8 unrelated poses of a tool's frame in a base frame.
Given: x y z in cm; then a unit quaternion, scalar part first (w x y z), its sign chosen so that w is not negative.
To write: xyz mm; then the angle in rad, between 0 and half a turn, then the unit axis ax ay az. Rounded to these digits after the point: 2 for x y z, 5 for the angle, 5 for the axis.
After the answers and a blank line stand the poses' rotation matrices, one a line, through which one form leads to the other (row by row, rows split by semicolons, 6 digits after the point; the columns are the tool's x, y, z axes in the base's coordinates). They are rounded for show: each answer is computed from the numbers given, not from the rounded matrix.
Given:
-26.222 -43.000 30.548 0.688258 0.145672 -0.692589 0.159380
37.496 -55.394 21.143 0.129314 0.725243 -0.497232 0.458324
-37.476 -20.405 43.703 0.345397 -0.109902 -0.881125 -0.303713
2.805 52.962 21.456 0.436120 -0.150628 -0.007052 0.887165
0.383 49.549 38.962 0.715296 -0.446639 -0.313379 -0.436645
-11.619 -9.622 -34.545 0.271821 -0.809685 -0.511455 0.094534
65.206 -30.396 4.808 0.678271 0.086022 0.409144 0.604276
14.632 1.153 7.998 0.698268 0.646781 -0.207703 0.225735
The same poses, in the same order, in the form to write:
-262.22 -430.00 305.48 1.62342 0.20080 -0.95468 0.21969
374.96 -553.94 211.43 2.88224 0.73138 -0.50144 0.46220
-374.76 -204.05 437.03 2.43627 -0.11711 -0.93891 -0.32363
28.05 529.62 214.56 2.23903 -0.16739 -0.00784 0.98586
3.83 495.49 389.62 1.54750 -0.63913 -0.44844 -0.62483
-116.19 -96.22 -345.45 2.59102 -0.84136 -0.53147 0.09823
652.06 -303.96 48.08 1.65078 0.11707 0.55680 0.82236
146.32 11.53 79.98 1.59564 0.90353 -0.29015 0.31534

-0.010162 -0.421170 -0.906925; 0.017607 0.906755 -0.421289; 0.999793 -0.020250 -0.001799
0.085399 -0.839763 0.536194; -0.602693 -0.472076 -0.643355; 0.793391 -0.268219 -0.546434
-0.737245 0.403478 -0.541918; -0.016128 0.791360 0.611138; 0.675433 0.459298 -0.576919
-0.574221 -0.771696 -0.273415; 0.775945 -0.619500 0.118871; -0.261113 -0.143896 0.954523
0.422270 0.904595 -0.058272; -0.344726 0.219710 0.912629; 0.838363 -0.365287 0.404614
0.458954 0.776843 -0.431134; 0.879628 -0.329054 0.343479; 0.124963 -0.536879 -0.834353
-0.065097 -0.749335 0.658983; 0.890117 0.254901 0.377779; -0.451059 0.611164 0.650403
0.811806 -0.583923 0.001937; 0.046570 0.061437 -0.997024; 0.582067 0.809481 0.077068

